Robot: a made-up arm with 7 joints. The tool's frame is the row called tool.
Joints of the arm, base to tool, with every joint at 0 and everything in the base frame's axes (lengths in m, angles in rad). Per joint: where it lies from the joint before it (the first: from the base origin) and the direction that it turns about. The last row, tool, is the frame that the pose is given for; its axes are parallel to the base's.
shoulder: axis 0 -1 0 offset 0 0.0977 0
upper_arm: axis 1 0 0 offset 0 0.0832 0
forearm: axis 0 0 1 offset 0 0 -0.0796
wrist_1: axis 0 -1 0 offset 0 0 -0.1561
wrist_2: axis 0 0 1 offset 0 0 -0.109
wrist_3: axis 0 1 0 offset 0 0 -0.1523
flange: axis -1 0 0 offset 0 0 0
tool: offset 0 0 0
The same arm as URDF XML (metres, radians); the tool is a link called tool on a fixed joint. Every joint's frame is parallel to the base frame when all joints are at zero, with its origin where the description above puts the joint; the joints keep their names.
<robot name="arm">
  <joint name="shoulder" type="continuous">
    <parent link="base_link"/>
    <child link="link1"/>
    <origin xyz="0.0000 0.0977 0.0000"/>
    <axis xyz="0 -1 0"/>
  </joint>
  <joint name="upper_arm" type="continuous">
    <parent link="link1"/>
    <child link="link2"/>
    <origin xyz="0.0000 0.0832 0.0000"/>
    <axis xyz="1 0 0"/>
  </joint>
  <joint name="forearm" type="continuous">
    <parent link="link2"/>
    <child link="link3"/>
    <origin xyz="0.0000 0.0000 -0.0796"/>
    <axis xyz="0 0 1"/>
  </joint>
  <joint name="wrist_1" type="continuous">
    <parent link="link3"/>
    <child link="link4"/>
    <origin xyz="0.0000 0.0000 -0.1561"/>
    <axis xyz="0 -1 0"/>
  </joint>
  <joint name="wrist_2" type="continuous">
    <parent link="link4"/>
    <child link="link5"/>
    <origin xyz="0.0000 0.0000 -0.1090"/>
    <axis xyz="0 0 1"/>
  </joint>
  <joint name="wrist_3" type="continuous">
    <parent link="link5"/>
    <child link="link6"/>
    <origin xyz="0.0000 0.0000 -0.1523"/>
    <axis xyz="0 1 0"/>
  </joint>
  <joint name="flange" type="continuous">
    <parent link="link6"/>
    <child link="link7"/>
    <origin xyz="0.0000 0.0000 0.0000"/>
    <axis xyz="-1 0 0"/>
  </joint>
  <joint name="tool_joint" type="fixed">
    <parent link="link7"/>
    <child link="tool"/>
    <origin xyz="0.0000 0.0000 0.0000"/>
  </joint>
  <link name="base_link"/>
  <link name="link1"/>
  <link name="link2"/>
  <link name="link3"/>
  <link name="link4"/>
  <link name="link5"/>
  <link name="link6"/>
  <link name="link7"/>
  <link name="tool"/>
</robot>

